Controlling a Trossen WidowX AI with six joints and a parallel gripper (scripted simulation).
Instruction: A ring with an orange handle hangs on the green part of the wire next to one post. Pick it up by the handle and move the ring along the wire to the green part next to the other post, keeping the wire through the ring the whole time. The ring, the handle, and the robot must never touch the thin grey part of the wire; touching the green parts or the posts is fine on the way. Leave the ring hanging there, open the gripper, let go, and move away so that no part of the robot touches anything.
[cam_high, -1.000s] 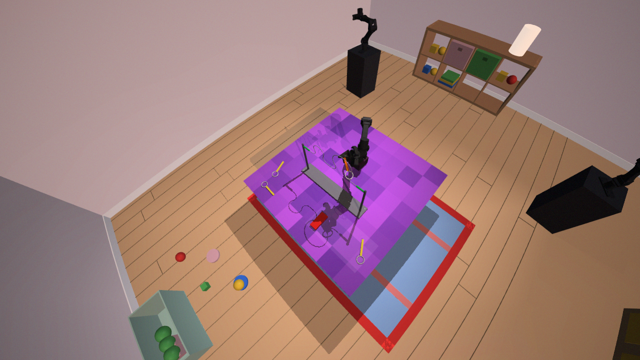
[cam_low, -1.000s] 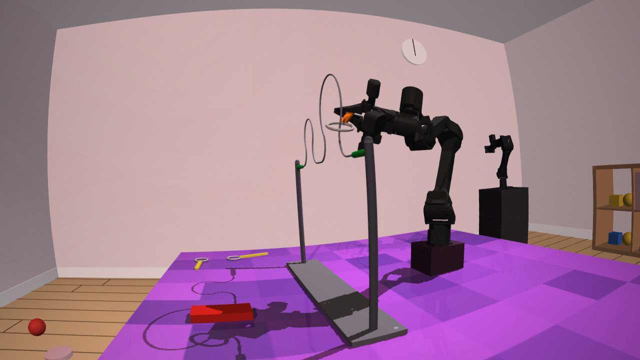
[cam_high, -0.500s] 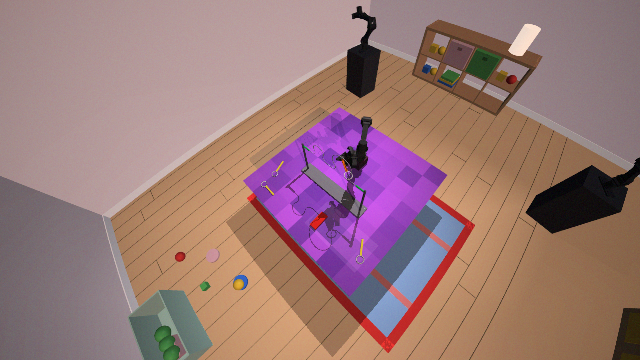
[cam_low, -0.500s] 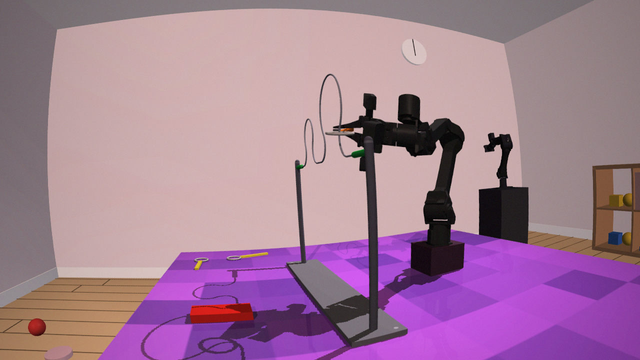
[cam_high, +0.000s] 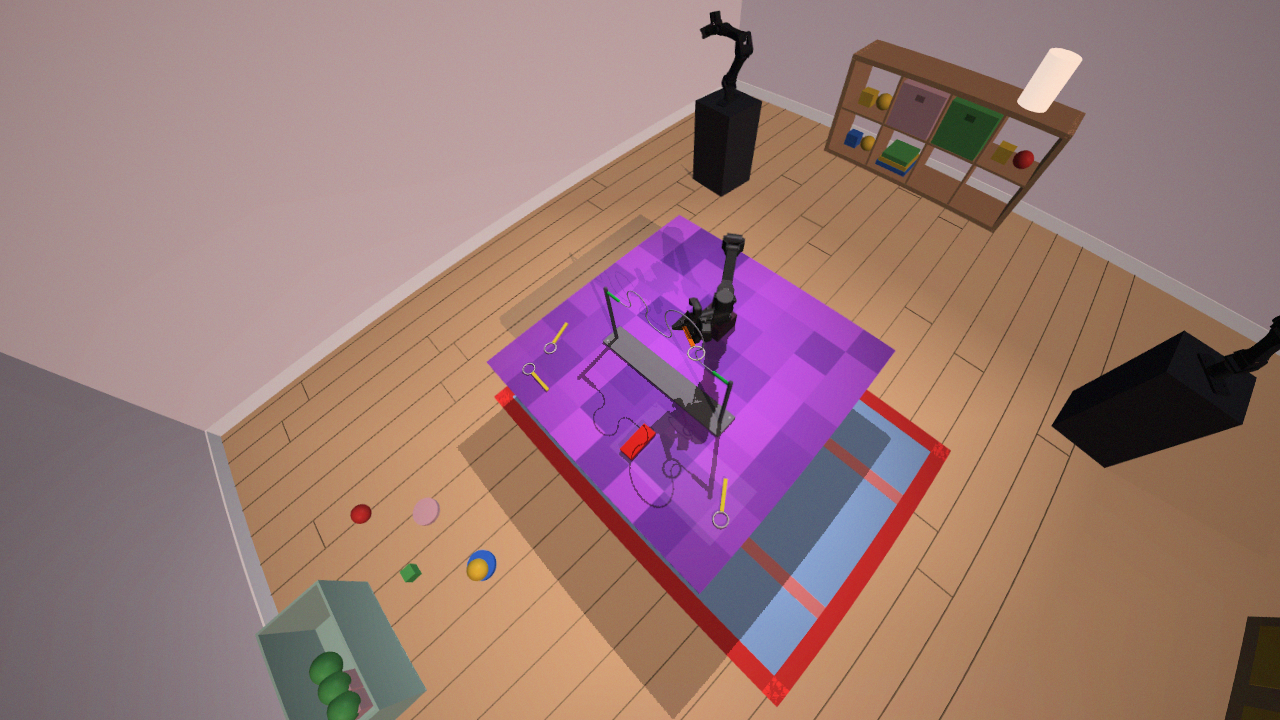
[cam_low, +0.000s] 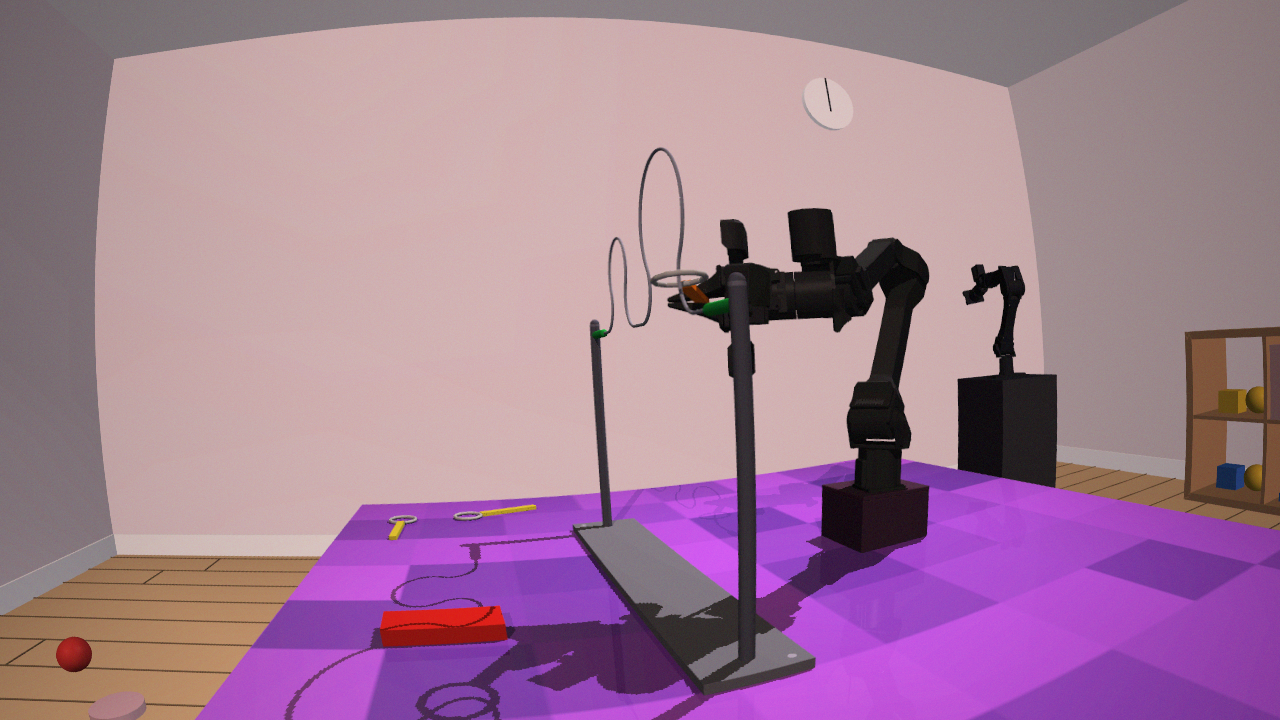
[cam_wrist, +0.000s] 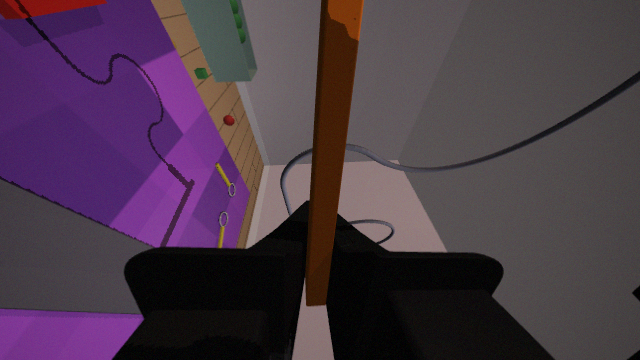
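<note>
Now: gripper tip 90 mm to the right of the ring with orange handle and 10 mm below it. From my gripper tip the other things lie so: red block 290 mm ahead, 140 mm to the left, 350 mm below.
</note>
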